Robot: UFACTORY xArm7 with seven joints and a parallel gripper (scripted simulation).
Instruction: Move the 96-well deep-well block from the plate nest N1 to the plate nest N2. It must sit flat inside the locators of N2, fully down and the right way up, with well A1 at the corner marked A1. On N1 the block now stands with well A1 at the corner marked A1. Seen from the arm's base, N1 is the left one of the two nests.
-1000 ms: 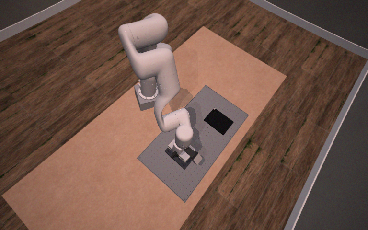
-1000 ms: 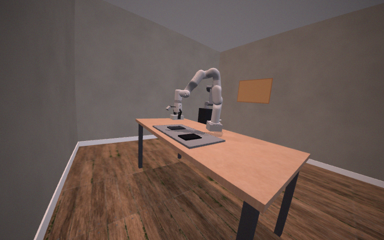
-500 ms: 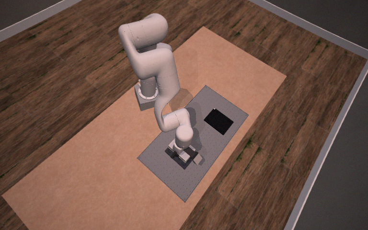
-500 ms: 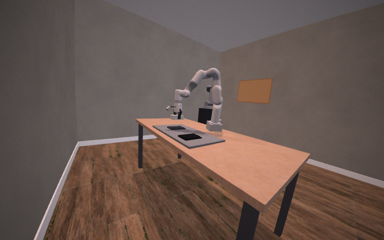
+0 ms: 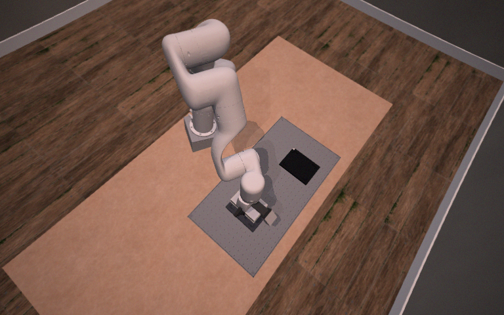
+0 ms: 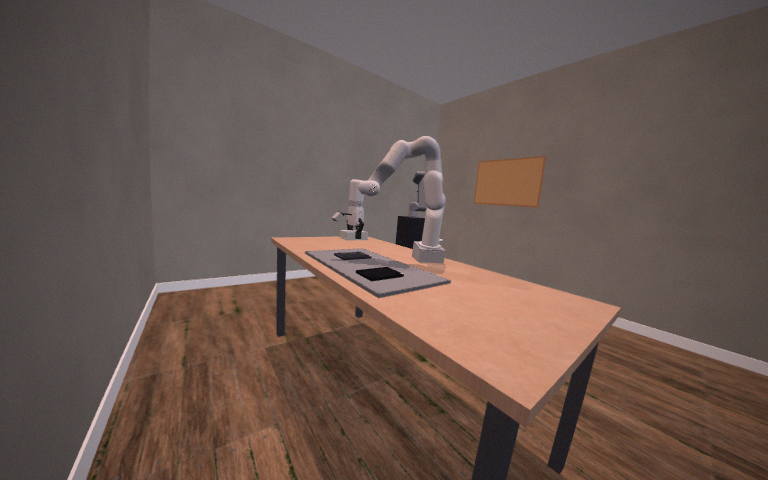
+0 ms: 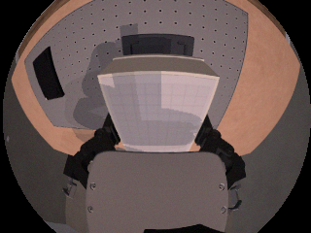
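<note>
The nest N2 lies 11 cm below my hand. Round my hand: nest N1: 6 cm ahead, 33 cm to the left, 11 cm below; then deep-well block: right at my hand.
</note>
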